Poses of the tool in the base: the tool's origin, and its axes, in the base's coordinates. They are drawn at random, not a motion.
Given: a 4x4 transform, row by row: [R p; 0 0 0 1], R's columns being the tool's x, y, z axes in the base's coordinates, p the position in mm. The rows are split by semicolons.
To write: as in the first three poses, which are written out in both.
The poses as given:
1: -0.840, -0.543, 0.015, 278; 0.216, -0.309, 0.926, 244; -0.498, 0.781, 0.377, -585; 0, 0, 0, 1
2: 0.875, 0.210, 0.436, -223; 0.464, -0.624, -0.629, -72; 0.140, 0.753, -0.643, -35; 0, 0, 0, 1
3: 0.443, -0.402, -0.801, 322; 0.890, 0.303, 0.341, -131; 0.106, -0.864, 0.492, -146; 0, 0, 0, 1
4: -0.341, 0.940, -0.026, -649; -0.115, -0.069, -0.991, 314; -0.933, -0.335, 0.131, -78; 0, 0, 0, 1
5: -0.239, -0.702, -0.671, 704; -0.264, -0.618, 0.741, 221; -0.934, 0.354, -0.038, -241; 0, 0, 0, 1
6: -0.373, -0.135, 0.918, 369; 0.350, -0.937, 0.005, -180; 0.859, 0.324, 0.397, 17; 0, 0, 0, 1
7: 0.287, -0.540, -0.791, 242; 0.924, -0.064, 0.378, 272; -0.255, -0.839, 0.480, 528; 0, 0, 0, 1
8: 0.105, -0.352, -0.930, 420; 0.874, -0.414, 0.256, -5; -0.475, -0.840, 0.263, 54; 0, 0, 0, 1
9: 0.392, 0.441, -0.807, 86; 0.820, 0.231, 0.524, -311; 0.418, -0.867, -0.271, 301; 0, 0, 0, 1
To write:
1:
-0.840, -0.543, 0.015
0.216, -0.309, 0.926
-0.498, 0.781, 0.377
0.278, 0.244, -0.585

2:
0.875, 0.210, 0.436
0.464, -0.624, -0.629
0.140, 0.753, -0.643
-0.223, -0.072, -0.035

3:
0.443, -0.402, -0.801
0.890, 0.303, 0.341
0.106, -0.864, 0.492
0.322, -0.131, -0.146

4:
-0.341, 0.940, -0.026
-0.115, -0.069, -0.991
-0.933, -0.335, 0.131
-0.649, 0.314, -0.078

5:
-0.239, -0.702, -0.671
-0.264, -0.618, 0.741
-0.934, 0.354, -0.038
0.704, 0.221, -0.241

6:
-0.373, -0.135, 0.918
0.350, -0.937, 0.005
0.859, 0.324, 0.397
0.369, -0.180, 0.017

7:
0.287, -0.540, -0.791
0.924, -0.064, 0.378
-0.255, -0.839, 0.480
0.242, 0.272, 0.528

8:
0.105, -0.352, -0.930
0.874, -0.414, 0.256
-0.475, -0.840, 0.263
0.420, -0.005, 0.054

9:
0.392, 0.441, -0.807
0.820, 0.231, 0.524
0.418, -0.867, -0.271
0.086, -0.311, 0.301

